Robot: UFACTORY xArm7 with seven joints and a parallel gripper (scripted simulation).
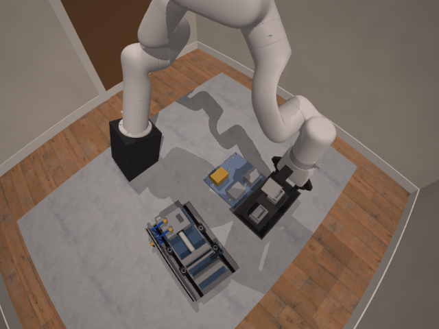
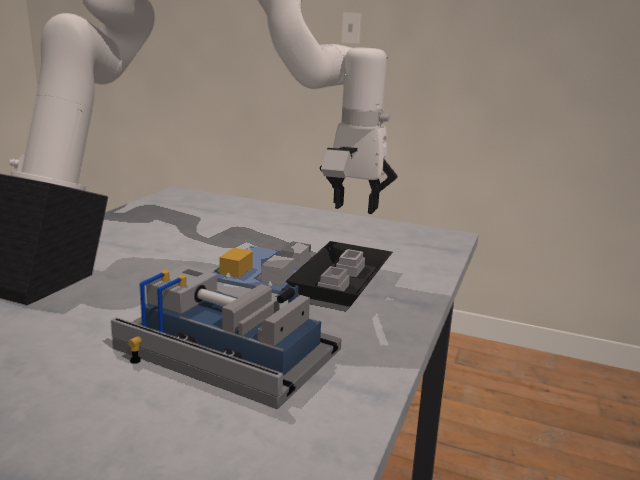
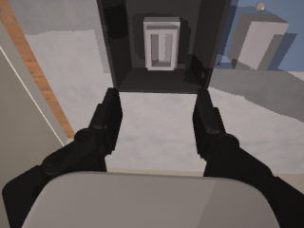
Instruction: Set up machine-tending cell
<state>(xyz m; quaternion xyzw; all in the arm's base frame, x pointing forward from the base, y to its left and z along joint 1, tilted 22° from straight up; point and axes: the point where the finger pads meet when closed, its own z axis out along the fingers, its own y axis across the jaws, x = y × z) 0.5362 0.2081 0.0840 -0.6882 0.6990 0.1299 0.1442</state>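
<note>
My gripper is now 210 mm past the brass blank, 100 mm to the left of it and 130 mm above it. From my hand the other things lie so: grey rail 100 mm behind, 450 mm to the right, 120 mm below; then vise bed 90 mm behind, 360 mm to the right, 120 mm below; then piston rod 100 mm behind, 360 mm to the right, 80 mm below.
</note>
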